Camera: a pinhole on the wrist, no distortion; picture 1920 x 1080 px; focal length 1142.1 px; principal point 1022.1 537.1 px. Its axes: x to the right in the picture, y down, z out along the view. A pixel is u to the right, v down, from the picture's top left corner.
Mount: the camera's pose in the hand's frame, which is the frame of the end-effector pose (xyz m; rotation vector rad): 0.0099 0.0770 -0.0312 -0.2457 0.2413 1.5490
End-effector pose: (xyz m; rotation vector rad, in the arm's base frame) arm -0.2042 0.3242 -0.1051 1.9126 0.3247 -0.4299
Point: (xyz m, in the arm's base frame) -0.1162 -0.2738 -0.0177
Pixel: 1163 505
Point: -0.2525 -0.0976 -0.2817
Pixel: 412 491
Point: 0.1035 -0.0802 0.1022
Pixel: 1797 62
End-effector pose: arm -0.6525 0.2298 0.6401 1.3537 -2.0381 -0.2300
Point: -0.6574 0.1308 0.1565
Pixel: outside the picture
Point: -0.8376 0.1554 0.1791
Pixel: 106 797
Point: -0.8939 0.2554 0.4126
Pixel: 673 785
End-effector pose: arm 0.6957 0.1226 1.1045 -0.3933 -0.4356 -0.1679
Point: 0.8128 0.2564 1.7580
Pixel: outside the picture
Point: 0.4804 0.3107 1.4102
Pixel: 477 762
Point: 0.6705 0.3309 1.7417
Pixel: 444 81
